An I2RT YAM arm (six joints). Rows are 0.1 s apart.
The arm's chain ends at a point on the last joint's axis. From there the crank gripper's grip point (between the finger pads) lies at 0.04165 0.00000 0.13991 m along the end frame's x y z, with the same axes.
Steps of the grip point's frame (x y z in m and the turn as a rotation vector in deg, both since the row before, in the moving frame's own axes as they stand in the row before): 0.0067 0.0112 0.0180 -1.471 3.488 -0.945; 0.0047 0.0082 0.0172 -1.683 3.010 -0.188; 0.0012 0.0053 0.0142 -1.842 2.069 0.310; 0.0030 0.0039 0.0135 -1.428 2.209 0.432; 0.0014 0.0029 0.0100 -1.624 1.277 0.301
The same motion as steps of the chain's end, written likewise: -0.0018 0.0084 0.0208 -1.471 3.488 -0.945; -0.0026 0.0043 0.0196 -1.683 3.010 -0.188; -0.0038 0.0006 0.0159 -1.842 2.069 0.310; -0.0023 0.0001 0.0153 -1.428 2.209 0.432; -0.0017 -0.0013 0.0110 -1.624 1.277 0.301
